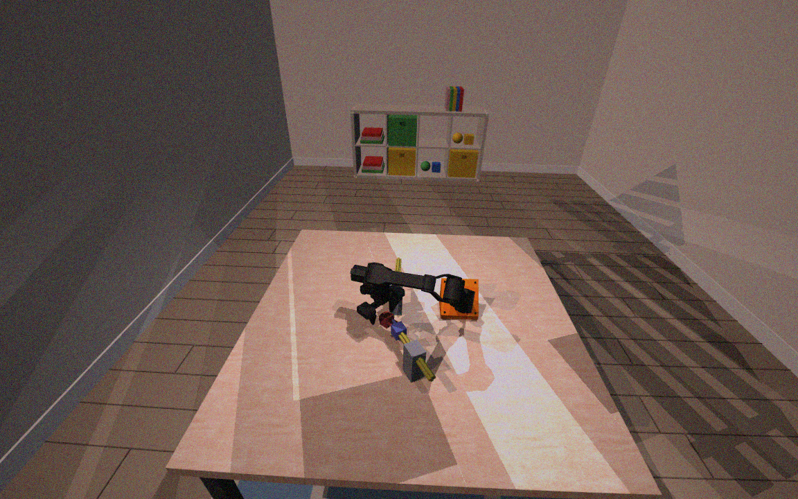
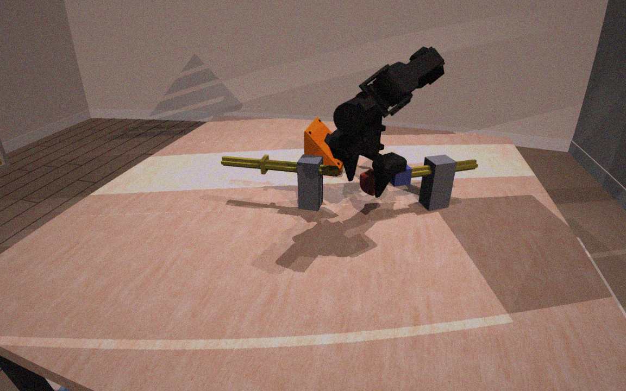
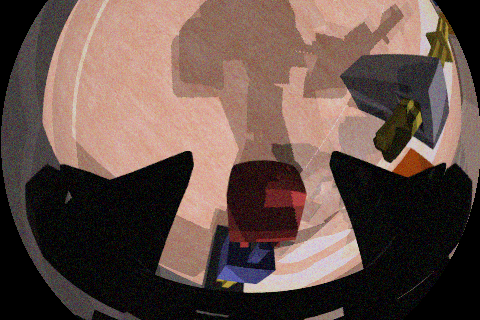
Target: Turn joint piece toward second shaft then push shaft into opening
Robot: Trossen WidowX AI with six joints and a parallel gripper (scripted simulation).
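Right now the red square joint piece is 2 cm behind my gripper tip, 2 cm to the left of it and 1 cm above it.
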